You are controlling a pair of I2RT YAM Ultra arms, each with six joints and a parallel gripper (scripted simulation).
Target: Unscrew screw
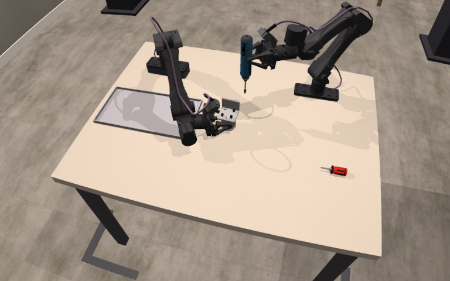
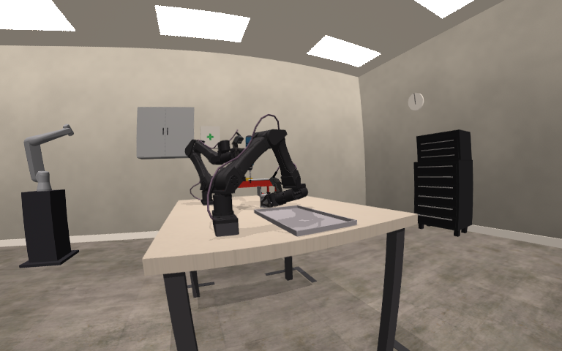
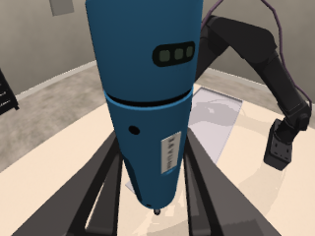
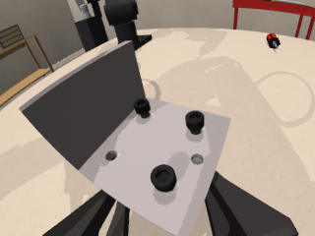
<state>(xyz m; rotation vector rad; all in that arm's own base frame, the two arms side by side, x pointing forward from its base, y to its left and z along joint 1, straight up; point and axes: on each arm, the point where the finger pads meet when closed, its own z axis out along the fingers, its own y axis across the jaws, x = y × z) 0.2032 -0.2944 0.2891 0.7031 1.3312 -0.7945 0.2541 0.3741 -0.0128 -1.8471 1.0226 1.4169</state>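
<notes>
Now: the grey L-shaped bracket 5 cm above my right hand. From my right hand the other things lie so: shallow grey tray: 35 cm to the right, 2 cm below; small red-handled screwdriver: 43 cm to the left, 14 cm ahead, 1 cm below.
</notes>
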